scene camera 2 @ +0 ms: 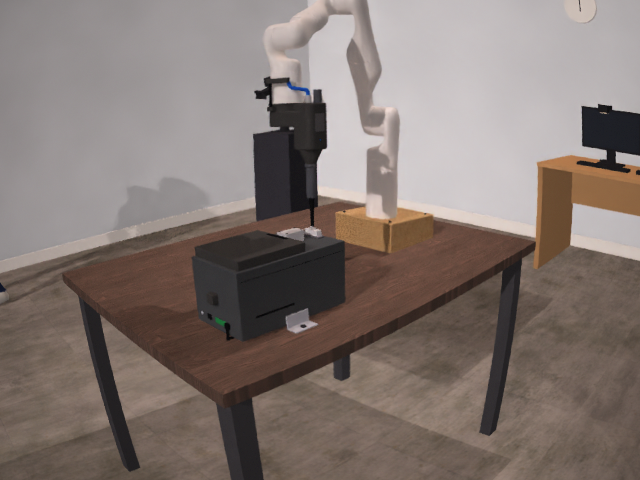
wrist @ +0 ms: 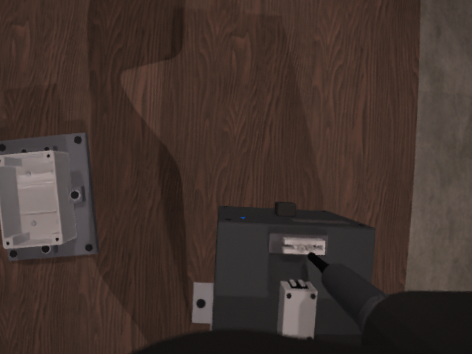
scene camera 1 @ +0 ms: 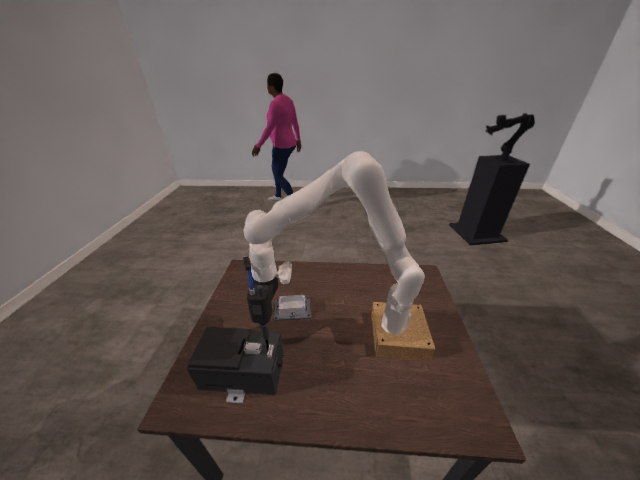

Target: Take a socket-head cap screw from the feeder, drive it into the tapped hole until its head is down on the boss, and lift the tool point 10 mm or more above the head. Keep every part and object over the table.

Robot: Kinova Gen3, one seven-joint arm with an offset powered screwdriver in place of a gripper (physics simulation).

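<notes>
My screwdriver (scene camera 1: pixel 267 348) (scene camera 2: pixel 311 225) (wrist: pixel 311 256) points down at the pick-up end of the feeder (scene camera 1: pixel 237 381) (scene camera 2: pixel 294 281) (wrist: pixel 240 270), a dark box. Its black bit tip is close to the small white pick-up block (scene camera 1: pixel 270 350) (scene camera 2: pixel 313 232) (wrist: pixel 303 241) on top. Small round shapes, maybe screw heads, show in this block in the wrist view. Whether the tip touches or holds a screw I cannot tell. A grey plate (scene camera 1: pixel 307 315) (wrist: pixel 86 225) carries an open pale housing (scene camera 1: pixel 292 304) (wrist: pixel 39 197). A boss with a dark hole (wrist: pixel 75 194) stands beside the housing; no screw head shows on it.
A pale block (scene camera 1: pixel 252 348) (scene camera 2: pixel 291 234) (wrist: pixel 298 312) sits on the feeder beside the bit. A small bracket (scene camera 1: pixel 235 396) (scene camera 2: pixel 300 321) (wrist: pixel 201 303) is at the feeder's side. The arm stands on a tan base block (scene camera 1: pixel 403 348) (scene camera 2: pixel 361 232). A person (scene camera 1: pixel 282 121) is beyond the table (scene camera 1: pixel 361 403) (scene camera 2: pixel 413 289).
</notes>
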